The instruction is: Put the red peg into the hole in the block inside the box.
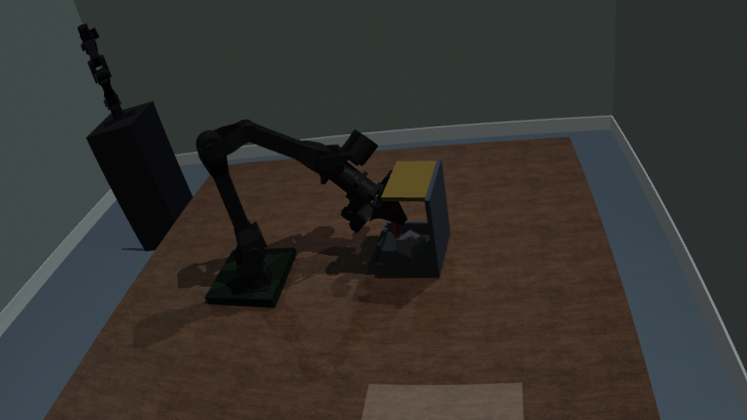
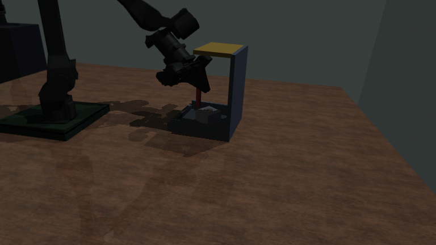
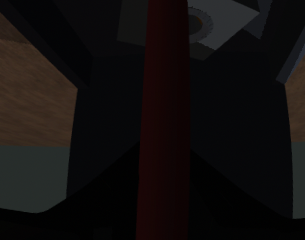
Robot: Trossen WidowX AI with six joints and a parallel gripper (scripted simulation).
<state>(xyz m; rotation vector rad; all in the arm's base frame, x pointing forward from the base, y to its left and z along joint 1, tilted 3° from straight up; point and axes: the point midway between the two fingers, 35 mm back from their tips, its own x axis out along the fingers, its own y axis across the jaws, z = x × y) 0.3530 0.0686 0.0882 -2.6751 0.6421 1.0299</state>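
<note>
The back wall is 8 cm ahead of my gripper tip, 2 cm to the right of it and 2 cm above it. Also, from my gripper tip: yellow roof (3 cm ahead, 1 cm to the right, 12 cm above); red peg (3 cm behind, 1 cm to the left, 1 cm below).
</note>
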